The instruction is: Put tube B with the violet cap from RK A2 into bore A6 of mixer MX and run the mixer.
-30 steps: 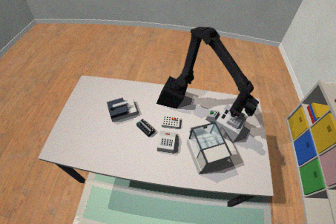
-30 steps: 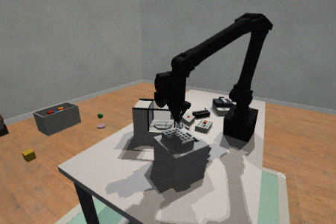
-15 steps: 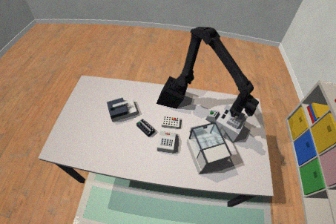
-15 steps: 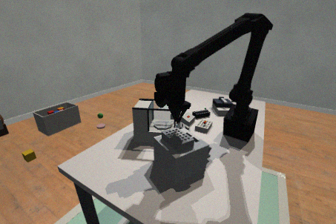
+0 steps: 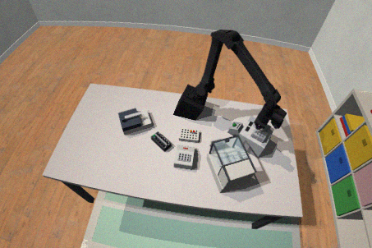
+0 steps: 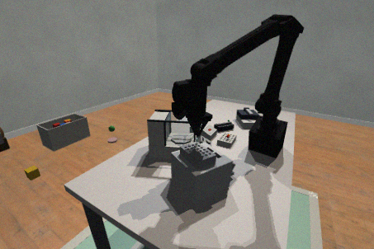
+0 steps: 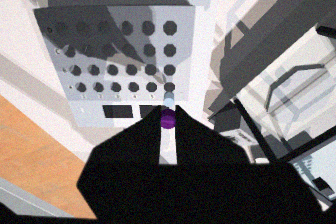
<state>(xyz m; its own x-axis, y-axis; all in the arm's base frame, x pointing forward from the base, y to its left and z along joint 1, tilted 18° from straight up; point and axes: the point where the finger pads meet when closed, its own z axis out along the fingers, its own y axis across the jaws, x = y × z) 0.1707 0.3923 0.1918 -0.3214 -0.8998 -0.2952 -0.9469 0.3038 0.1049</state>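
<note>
Right now the tube B is 2 cm below my hand. Also, from my hand: mixer block: 6 cm below, 4 cm to the left, 3 cm behind; green start key: 15 cm below, 13 cm to the right, 9 cm behind; print key: 21 cm to the right, 15 cm below, 7 cm ahead.
</note>
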